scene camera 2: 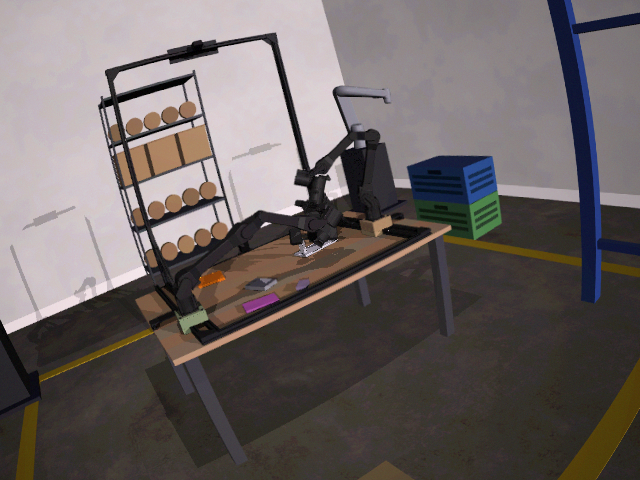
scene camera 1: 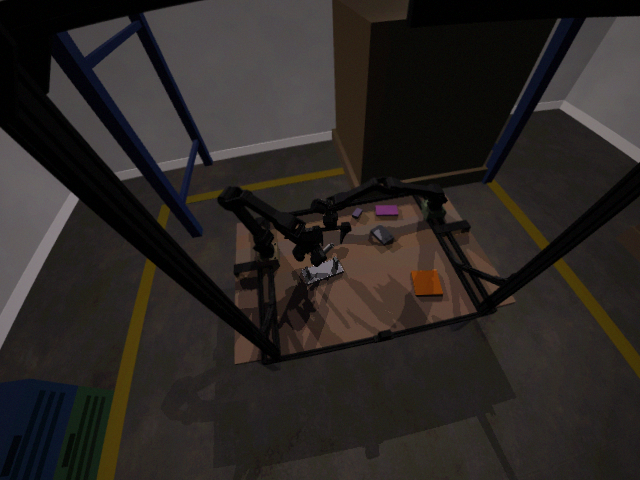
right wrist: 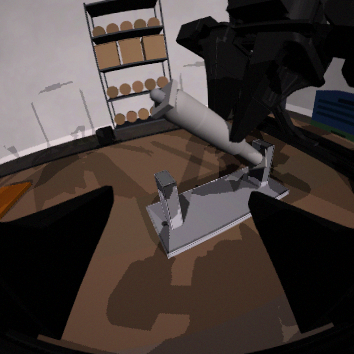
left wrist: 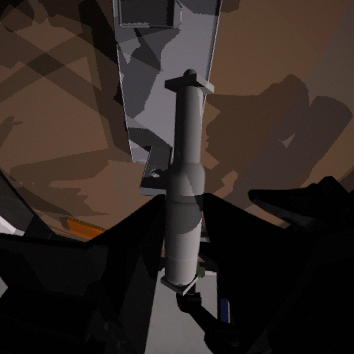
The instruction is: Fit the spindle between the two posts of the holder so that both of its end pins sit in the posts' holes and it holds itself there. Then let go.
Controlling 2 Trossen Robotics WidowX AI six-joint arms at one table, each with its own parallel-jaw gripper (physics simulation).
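Places are measured from the left arm's base along level axes (x ahead, y left, z up), in millimetres.
Pixels of known places: left gripper, fingertip midpoint: (right wrist: 222, 135) (left wrist: 183, 200); right gripper, fingertip midpoint: (scene camera 2: 307, 234) (right wrist: 182, 195) (left wrist: 216, 224); left arm's base, link origin: (scene camera 2: 374, 218) (scene camera 1: 266, 252); right arm's base, link origin: (scene camera 2: 189, 310) (scene camera 1: 434, 206).
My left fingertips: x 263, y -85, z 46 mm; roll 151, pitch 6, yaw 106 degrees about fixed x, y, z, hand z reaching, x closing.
Observation:
Ahead of a thing's pixels: the offset from my left fingertips to its top centre.
The pale grey spindle (scene camera 1: 328, 247) (left wrist: 184, 220) (right wrist: 196, 118) is tilted above the holder, its thick end high and its thin end low by the right-hand post in the right wrist view. Whether that end touches the post cannot be told. My left gripper (left wrist: 183, 200) is shut on the spindle's middle. The grey holder {12 mm back, 30 mm right, 100 mm down} (scene camera 1: 324, 272) (left wrist: 187, 47) (right wrist: 215, 212) lies on the table with two upright posts. In the left wrist view, the spindle is angled slightly to the plate and passes beside the near post. My right gripper (right wrist: 182, 195) is open and empty, facing the holder's long side.
An orange block {446 mm ahead, 172 mm right, 99 mm down} (scene camera 1: 427, 283) (scene camera 2: 212, 280) (left wrist: 85, 228) lies at the right in scene camera 1. A grey block {322 mm ahead, 126 mm left, 94 mm down} (scene camera 1: 382, 235) (scene camera 2: 261, 284), a magenta block {392 mm ahead, 284 mm left, 99 mm down} (scene camera 1: 386, 210) (scene camera 2: 261, 302) and a small lilac block {228 mm ahead, 294 mm left, 94 mm down} (scene camera 1: 357, 212) (scene camera 2: 302, 284) lie nearer the back there. Both arms crowd above the holder.

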